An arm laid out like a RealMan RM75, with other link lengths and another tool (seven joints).
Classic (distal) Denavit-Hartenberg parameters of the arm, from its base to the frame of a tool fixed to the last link. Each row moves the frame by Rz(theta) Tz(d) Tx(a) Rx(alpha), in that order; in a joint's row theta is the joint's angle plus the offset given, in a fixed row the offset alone. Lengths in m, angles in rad.
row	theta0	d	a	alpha
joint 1	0	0.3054	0	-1.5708
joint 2	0	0	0	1.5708
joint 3	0	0.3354	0	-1.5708
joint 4	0	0	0	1.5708
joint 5	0	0.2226	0	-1.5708
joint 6	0	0	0	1.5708
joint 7	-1.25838	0.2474	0.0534	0.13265
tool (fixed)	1.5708	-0.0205	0	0
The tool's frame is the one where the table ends.
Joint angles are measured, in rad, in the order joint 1, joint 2, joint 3, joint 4, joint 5, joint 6, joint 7. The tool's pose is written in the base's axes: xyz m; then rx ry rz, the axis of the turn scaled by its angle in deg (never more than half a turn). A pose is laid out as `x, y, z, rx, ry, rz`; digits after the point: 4 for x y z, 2 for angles.
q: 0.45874, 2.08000, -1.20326, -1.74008, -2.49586, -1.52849, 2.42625
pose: 0.2654, 0.4636, 0.0716, -130.68, 53.73, 9.27
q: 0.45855, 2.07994, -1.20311, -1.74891, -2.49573, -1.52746, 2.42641
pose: 0.2630, 0.4641, 0.0735, -130.56, 53.15, 9.56
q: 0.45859, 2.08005, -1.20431, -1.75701, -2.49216, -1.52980, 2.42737
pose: 0.2603, 0.4638, 0.0739, -130.75, 52.74, 9.84
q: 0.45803, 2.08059, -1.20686, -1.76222, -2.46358, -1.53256, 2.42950
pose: 0.2536, 0.4622, 0.0700, -131.95, 52.74, 11.40
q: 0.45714, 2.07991, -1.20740, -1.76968, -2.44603, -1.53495, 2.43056
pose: 0.2490, 0.4612, 0.0690, -132.58, 52.49, 12.39
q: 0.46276, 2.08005, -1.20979, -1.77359, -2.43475, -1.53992, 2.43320
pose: 0.2435, 0.4612, 0.0671, -133.37, 52.18, 12.99
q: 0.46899, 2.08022, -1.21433, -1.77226, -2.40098, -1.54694, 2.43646
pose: 0.2346, 0.4596, 0.0607, -135.22, 52.29, 14.55
